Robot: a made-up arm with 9 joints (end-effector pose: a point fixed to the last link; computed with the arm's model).
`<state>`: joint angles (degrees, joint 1 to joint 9).
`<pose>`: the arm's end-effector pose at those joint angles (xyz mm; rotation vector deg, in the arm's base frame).
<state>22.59 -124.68 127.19 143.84 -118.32 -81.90 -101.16 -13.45 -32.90</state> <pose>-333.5 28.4 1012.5 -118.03 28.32 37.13</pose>
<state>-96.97 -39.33 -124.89 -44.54 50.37 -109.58 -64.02 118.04 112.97</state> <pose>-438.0 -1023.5 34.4 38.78 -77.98 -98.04</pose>
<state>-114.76 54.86 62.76 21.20 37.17 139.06 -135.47 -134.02 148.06</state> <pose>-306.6 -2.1 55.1 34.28 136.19 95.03</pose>
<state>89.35 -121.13 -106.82 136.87 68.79 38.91 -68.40 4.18 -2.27</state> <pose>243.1 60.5 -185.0 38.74 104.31 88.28</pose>
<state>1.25 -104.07 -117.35 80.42 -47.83 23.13 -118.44 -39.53 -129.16</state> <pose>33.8 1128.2 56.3 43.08 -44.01 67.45</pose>
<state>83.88 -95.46 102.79 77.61 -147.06 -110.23 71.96 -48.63 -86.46</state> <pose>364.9 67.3 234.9 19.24 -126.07 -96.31</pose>
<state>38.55 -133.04 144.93 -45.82 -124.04 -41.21 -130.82 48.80 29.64</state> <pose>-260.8 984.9 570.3 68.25 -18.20 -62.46</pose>
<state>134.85 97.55 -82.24 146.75 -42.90 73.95 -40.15 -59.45 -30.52</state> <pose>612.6 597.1 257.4 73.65 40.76 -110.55</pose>
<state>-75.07 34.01 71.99 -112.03 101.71 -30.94 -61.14 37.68 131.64</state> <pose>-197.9 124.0 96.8 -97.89 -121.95 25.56</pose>
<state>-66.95 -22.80 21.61 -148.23 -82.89 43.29 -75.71 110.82 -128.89</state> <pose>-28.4 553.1 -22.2 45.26 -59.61 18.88</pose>
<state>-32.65 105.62 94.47 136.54 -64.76 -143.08 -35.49 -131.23 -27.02</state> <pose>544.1 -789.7 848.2 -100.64 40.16 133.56</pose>
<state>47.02 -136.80 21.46 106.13 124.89 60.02 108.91 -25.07 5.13</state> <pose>-451.6 679.5 -518.6 -36.60 -37.89 -6.01</pose>
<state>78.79 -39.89 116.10 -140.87 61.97 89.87 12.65 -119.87 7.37</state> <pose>-712.1 575.8 145.8 83.24 -20.23 -41.71</pose>
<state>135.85 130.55 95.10 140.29 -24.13 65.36 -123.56 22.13 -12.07</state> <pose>233.3 -167.5 135.5 -68.84 -11.03 66.66</pose>
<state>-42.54 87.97 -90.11 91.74 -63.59 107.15 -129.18 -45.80 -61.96</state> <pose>33.9 -707.5 879.9 64.49 136.00 26.73</pose>
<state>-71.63 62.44 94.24 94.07 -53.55 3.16 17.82 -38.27 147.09</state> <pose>-344.7 -883.1 -296.7 -67.17 79.38 -48.04</pose>
